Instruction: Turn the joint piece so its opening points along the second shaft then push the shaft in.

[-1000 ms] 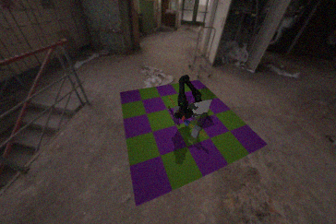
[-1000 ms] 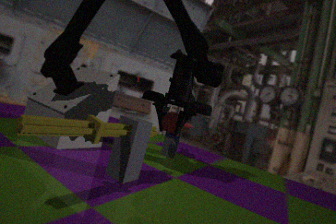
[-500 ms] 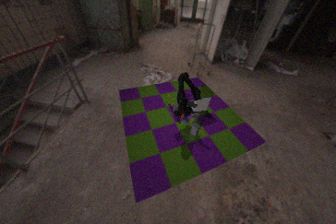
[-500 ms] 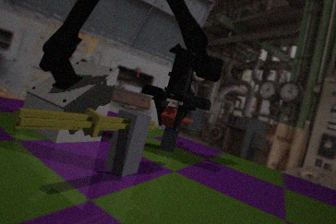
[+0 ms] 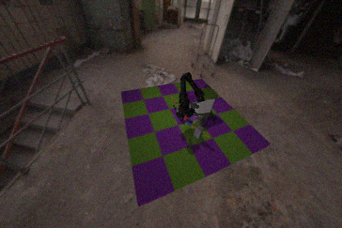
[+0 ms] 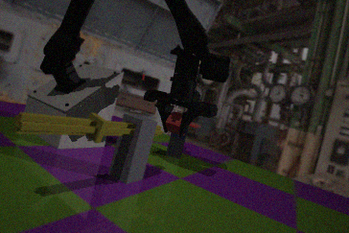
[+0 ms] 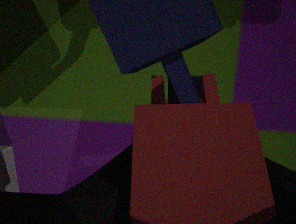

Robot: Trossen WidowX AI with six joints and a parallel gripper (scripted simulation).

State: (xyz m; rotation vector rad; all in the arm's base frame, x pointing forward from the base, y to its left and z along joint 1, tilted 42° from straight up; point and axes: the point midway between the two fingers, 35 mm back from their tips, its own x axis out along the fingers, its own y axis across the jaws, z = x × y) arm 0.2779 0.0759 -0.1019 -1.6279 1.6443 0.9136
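Now: gripper tip 3 cm below the red square joint piece and 1 cm to the right of it.
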